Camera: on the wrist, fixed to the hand. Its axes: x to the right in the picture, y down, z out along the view.
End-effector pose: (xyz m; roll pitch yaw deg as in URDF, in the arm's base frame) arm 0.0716 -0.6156 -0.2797 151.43 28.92 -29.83
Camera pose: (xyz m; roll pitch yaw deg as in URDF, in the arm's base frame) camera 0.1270 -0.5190 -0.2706 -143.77 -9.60 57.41
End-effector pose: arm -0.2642 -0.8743 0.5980 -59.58 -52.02 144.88
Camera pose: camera -0.1721 -0.8173 0.6256 61.52 -11.08 36.47
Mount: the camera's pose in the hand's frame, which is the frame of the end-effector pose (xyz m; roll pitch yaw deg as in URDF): -0.0044 -0.0940 -0.0603 5.50 38.27 -92.86
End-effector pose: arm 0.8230 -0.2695 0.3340 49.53 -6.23 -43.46
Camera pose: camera 0.8181 -0.2857 0.2235 68.89 85.47 -72.00
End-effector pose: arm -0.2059 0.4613 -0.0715 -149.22 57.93 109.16
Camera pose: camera -0.2801 0.5227 -0.0147 -95.63 -31.92 134.01
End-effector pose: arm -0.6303 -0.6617 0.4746 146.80 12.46 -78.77
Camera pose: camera -0.5216 -0.6355 0.4746 -160.42 -5.47 12.33
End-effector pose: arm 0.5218 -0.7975 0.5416 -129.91 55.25 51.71
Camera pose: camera 0.5656 -0.7193 0.6084 -83.87 -36.98 53.72
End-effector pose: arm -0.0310 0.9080 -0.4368 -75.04 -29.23 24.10
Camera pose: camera -0.0344 0.8161 -0.3733 43.29 -30.16 -88.05
